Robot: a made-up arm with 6 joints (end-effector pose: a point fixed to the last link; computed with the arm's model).
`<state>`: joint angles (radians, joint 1 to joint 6).
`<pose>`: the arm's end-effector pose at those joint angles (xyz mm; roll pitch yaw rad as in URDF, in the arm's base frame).
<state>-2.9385 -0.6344 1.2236 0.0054 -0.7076 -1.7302</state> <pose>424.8 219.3 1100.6 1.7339 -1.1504 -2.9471</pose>
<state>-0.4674 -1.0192 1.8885 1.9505 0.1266 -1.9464</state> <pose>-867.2 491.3 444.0 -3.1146 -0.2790 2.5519</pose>
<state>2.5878 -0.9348 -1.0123 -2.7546 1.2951 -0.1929</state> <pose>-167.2 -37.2 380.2 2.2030 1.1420 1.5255</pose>
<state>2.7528 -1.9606 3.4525 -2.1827 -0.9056 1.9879</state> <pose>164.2 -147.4 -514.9 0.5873 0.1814 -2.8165</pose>
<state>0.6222 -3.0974 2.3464 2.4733 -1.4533 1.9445</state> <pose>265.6 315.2 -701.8 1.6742 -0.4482 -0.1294</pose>
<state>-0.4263 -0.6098 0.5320 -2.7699 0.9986 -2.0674</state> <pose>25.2 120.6 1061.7 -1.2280 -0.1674 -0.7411</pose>
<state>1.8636 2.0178 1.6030 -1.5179 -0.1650 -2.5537</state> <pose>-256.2 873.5 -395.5 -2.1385 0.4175 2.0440</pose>
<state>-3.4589 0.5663 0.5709 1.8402 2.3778 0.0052</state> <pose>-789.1 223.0 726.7 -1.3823 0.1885 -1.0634</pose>
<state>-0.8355 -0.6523 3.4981 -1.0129 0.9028 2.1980</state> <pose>-517.1 469.8 173.2 -2.9436 0.8415 -2.3738</pose>
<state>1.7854 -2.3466 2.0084 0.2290 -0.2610 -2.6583</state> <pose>235.9 -491.9 -715.9 -0.6215 0.9565 -1.2544</pose>
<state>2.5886 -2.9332 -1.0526 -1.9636 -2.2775 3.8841</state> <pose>109.1 -125.4 213.3 1.9894 0.7855 -2.0114</pose>
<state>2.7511 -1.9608 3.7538 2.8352 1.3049 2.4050</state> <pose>-48.2 -113.3 -291.4 -3.0943 1.1597 -1.2062</pose>
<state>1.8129 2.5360 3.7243 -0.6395 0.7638 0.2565</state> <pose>-35.6 576.1 215.3 2.4027 -1.0699 -0.2941</pose>
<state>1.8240 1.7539 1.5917 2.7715 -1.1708 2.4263</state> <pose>-379.8 987.1 28.8 1.3287 -0.9020 1.2568</pose>
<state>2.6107 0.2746 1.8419 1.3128 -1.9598 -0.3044</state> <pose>2.0 37.0 1204.5 0.3007 0.3899 1.2965</pose>
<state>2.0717 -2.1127 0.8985 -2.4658 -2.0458 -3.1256</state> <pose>377.4 -899.2 49.0 1.1882 0.8442 3.0640</pose>
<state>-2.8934 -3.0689 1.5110 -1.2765 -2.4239 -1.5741</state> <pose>215.4 93.2 -872.2 -1.3673 -0.8819 -1.1812</pose>
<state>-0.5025 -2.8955 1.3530 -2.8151 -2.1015 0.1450</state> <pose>-296.7 302.6 -803.1 3.1411 -0.0873 -0.2211</pose>
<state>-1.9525 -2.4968 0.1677 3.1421 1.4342 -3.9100</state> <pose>415.0 687.4 1.5 0.7698 -1.2303 -1.9540</pose>
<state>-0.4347 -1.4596 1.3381 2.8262 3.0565 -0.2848</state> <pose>-889.3 548.3 367.1 3.1192 0.2629 -0.4074</pose>
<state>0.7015 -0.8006 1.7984 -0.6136 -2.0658 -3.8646</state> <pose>-540.7 -595.0 867.7 -2.9783 -0.3799 1.2786</pose>
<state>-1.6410 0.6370 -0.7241 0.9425 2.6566 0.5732</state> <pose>-112.3 -515.5 69.7 -1.0242 -1.1741 -0.2890</pose>
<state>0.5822 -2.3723 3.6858 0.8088 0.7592 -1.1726</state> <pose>208.9 30.8 -236.4 0.3401 -0.3061 1.1317</pose>
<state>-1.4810 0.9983 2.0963 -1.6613 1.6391 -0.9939</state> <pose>83.0 -791.2 868.9 -2.6211 0.1020 -3.0023</pose>
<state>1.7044 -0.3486 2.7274 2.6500 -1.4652 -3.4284</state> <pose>-16.6 -730.9 624.1 -1.6074 1.0509 -0.1999</pose>
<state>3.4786 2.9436 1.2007 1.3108 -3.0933 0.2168</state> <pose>-135.0 -12.1 -897.9 1.3757 -1.4045 -3.0903</pose>
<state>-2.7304 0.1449 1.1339 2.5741 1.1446 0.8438</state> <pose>-245.2 -225.7 1166.8 2.5986 0.0766 -2.2173</pose>
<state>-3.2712 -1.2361 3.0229 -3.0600 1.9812 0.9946</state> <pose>711.8 -222.5 -149.8 -1.0495 -0.8617 -0.0146</pose>
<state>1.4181 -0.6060 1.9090 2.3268 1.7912 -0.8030</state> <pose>-207.5 -766.2 830.8 -3.0429 -0.4269 2.3127</pose>
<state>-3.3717 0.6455 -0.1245 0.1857 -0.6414 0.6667</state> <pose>-669.0 287.0 215.5 -1.3943 1.3702 2.3240</pose>
